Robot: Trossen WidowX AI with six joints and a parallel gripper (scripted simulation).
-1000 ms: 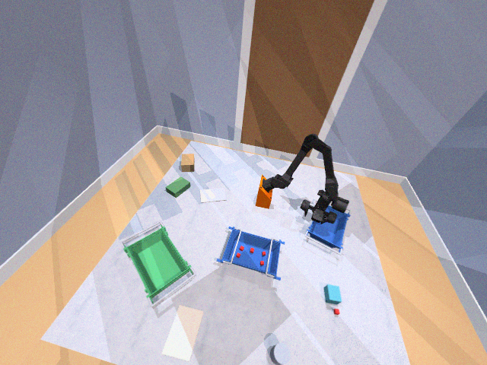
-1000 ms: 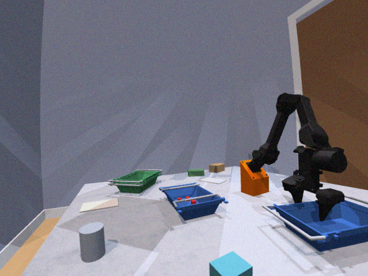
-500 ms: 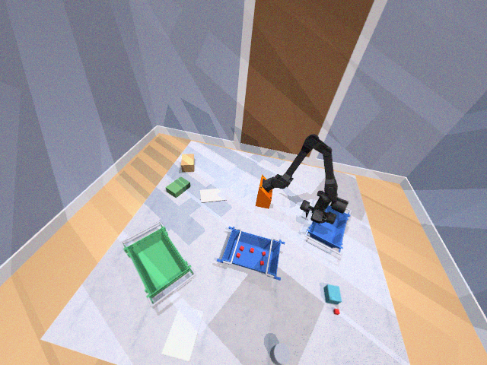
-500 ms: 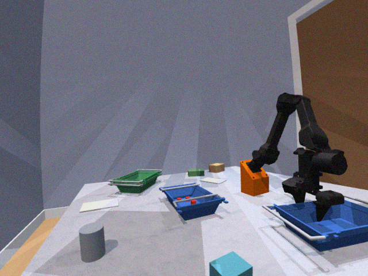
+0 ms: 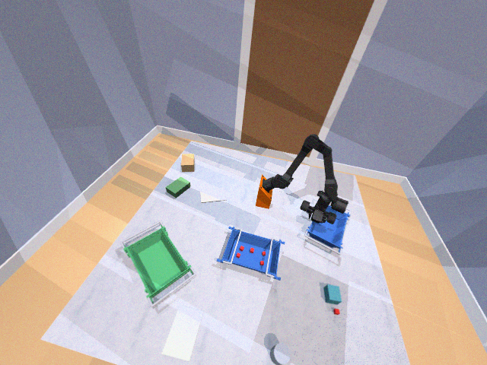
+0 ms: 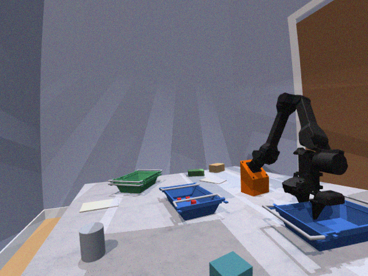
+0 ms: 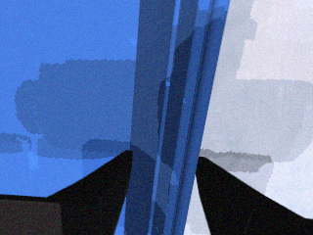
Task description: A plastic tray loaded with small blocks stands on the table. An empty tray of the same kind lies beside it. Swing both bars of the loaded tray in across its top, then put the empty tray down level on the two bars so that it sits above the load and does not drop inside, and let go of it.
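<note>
The blue tray is 7 cm to the left of my gripper tip, 3 cm ahead of it and 3 cm above it. From my gripper tip the other things lie so: teal block: 38 cm ahead, 5 cm to the left, 1 cm above; grey cylinder: 62 cm ahead, 17 cm to the right, 2 cm above; red block: 44 cm ahead, 7 cm to the left.
</note>
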